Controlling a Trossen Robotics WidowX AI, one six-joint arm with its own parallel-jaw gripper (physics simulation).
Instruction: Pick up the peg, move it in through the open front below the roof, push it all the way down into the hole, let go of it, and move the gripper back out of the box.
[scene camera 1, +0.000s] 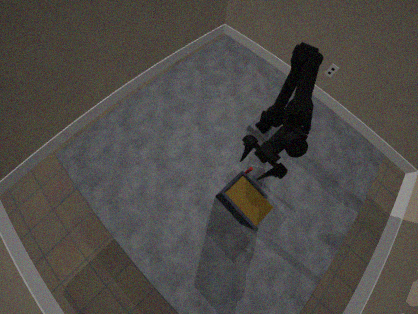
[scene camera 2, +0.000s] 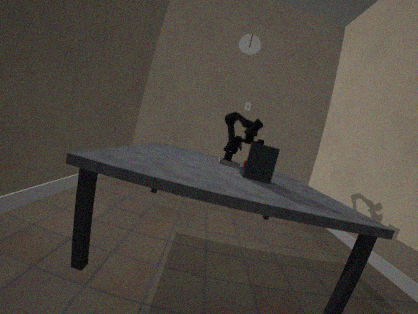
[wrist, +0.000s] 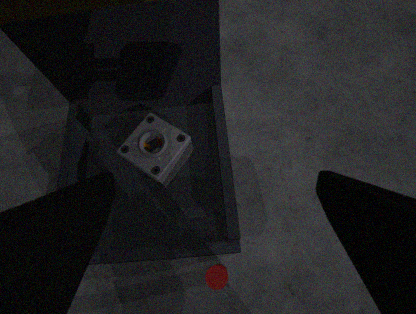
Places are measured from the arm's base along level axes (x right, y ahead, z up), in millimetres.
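Pixels of known places: gripper, fingertip midpoint: (scene camera 1: 248, 170) (scene camera 2: 248, 151) (wrist: 217, 181); arm's base, origin of the base link: (scene camera 1: 263, 126) (scene camera 2: 227, 159).
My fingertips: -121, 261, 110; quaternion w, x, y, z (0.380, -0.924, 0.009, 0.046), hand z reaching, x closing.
For each thing: its middle in the pictures, then the offset to it from my fingertips, as dx, dy, dz. "pt": a spot on its surface instead. Level surfaces: height alone.
- red peg, body centre: (wrist: 218, 274) (scene camera 1: 248, 170) (scene camera 2: 244, 166) -3, -41, -103
- dark box, body centre: (wrist: 114, 126) (scene camera 1: 247, 195) (scene camera 2: 258, 161) -71, +53, -42
- yellow-topped roof, surface spot: (scene camera 1: 246, 197) pt -61, +89, +59
- light grey square block, body centre: (wrist: 156, 149) -62, +70, -118
- round hole, surface spot: (wrist: 152, 143) pt -67, +78, -119
- low front edge, surface spot: (wrist: 225, 246) pt +3, -20, -119
- grey table, its level: dz -143
The red peg (scene camera 1: 249, 170) (scene camera 2: 245, 164) (wrist: 216, 277) stands upright on the table just outside the box's open front; its round top shows in the wrist view. The dark box (scene camera 2: 261, 164) (wrist: 227, 165) has a yellow-topped roof (scene camera 1: 246, 197). Inside it, a light grey square block (wrist: 169, 152) has a round hole (wrist: 152, 143) facing up, with nothing red in it. My gripper (scene camera 1: 250, 170) (wrist: 217, 181) is open and empty, above the table at the box's front. In the wrist view the peg lies below the line between the fingertips. The fingertips are hidden in scene camera 2.
The box's side walls and low front edge (wrist: 225, 246) are close to the fingers, and the roof's dark underside or back wall shows at the wrist view's top. The grey table (scene camera 1: 150, 150) (scene camera 2: 175, 172) carries the arm's base behind the gripper. Dark shadows cross the table.
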